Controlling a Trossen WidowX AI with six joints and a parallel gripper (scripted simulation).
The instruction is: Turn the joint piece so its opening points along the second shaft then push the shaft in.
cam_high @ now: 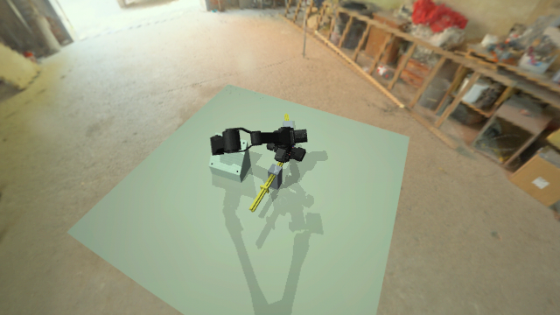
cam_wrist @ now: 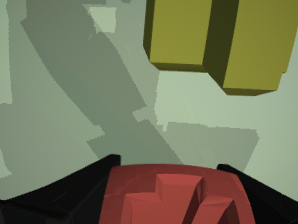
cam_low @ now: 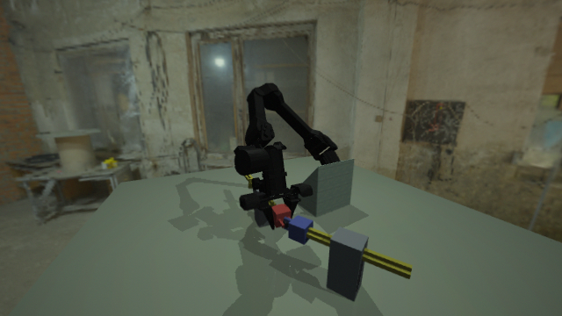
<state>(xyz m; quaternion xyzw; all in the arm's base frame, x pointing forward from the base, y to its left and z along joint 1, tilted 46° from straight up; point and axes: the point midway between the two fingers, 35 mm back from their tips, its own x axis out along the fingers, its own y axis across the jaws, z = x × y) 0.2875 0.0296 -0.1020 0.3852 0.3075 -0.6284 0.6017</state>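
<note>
Right now my gripper tip is 40 mm below the red joint piece and 10 mm to the right of it.
</note>
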